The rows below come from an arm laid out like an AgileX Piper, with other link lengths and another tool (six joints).
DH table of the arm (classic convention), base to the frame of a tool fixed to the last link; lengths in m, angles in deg. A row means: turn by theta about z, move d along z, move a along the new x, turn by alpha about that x. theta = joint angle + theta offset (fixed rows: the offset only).
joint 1: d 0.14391, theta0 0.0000, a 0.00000, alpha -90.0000
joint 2: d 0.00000, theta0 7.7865, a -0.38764, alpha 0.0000
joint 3: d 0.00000, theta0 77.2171, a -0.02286, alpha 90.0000
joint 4: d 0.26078, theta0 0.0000, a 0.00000, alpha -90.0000
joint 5: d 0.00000, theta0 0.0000, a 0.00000, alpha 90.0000
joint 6: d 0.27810, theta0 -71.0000, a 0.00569, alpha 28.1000
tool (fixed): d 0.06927, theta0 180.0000, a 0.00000, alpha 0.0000
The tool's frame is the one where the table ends.
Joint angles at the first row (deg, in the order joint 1, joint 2, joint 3, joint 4, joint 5, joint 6):
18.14, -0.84, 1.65, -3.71, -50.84, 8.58
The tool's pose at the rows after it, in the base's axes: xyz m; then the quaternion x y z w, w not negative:
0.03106 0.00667 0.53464 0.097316 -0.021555 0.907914 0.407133
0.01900 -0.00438 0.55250 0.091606 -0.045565 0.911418 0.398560
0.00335 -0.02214 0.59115 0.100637 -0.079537 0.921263 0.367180
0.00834 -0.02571 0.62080 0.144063 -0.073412 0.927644 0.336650
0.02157 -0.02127 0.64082 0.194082 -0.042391 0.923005 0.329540
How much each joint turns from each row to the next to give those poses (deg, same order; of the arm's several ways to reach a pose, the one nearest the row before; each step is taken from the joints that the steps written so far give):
0.00, 0.01, 0.00, 0.38, -2.87, 0.00
0.00, -0.01, -2.60, 1.26, 0.16, 0.77
0.00, 0.00, -7.84, 2.07, 5.64, 3.57
0.00, 0.00, -9.77, 0.88, 13.60, 4.09
0.00, 1.24, -9.69, 0.23, 15.05, 1.43

